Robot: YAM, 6 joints.
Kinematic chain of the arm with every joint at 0, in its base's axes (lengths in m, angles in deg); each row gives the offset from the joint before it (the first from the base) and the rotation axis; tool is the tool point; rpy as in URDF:
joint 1: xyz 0 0 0.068 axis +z
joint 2: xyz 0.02 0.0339 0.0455 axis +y
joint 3: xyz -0.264 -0.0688 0 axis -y
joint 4: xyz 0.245 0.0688 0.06 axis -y
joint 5: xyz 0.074 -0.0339 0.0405 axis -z
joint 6: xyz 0.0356 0 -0.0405 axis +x
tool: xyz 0 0 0 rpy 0 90 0
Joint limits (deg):
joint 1: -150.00..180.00
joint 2: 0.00..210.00
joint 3: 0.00..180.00
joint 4: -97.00..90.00
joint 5: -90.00..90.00
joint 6: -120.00..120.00
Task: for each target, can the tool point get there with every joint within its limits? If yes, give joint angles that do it. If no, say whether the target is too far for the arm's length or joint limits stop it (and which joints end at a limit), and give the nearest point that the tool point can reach.
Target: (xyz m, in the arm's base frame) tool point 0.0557 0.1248 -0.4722
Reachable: no: joint limits stop it (at a limit: joint 2) | nearest point 0.0660 0.1479 -0.3698 | short by 0.105 m
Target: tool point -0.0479 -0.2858 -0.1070
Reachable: yes | joints -104.71 168.90 88.32 -75.68 -47.45 58.08
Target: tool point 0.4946 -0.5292 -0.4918
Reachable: no: too far | nearest point 0.3449 -0.3690 -0.2737 | short by 0.309 m
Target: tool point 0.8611 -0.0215 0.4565
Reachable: no: too far | nearest point 0.5993 -0.0150 0.3498 | short by 0.283 m
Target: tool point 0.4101 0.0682 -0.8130
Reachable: no: too far | nearest point 0.3187 0.0530 -0.3726 | short by 0.450 m
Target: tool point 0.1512 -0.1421 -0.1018
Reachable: yes | joints -51.24 154.56 51.49 -23.11 -54.23 66.10
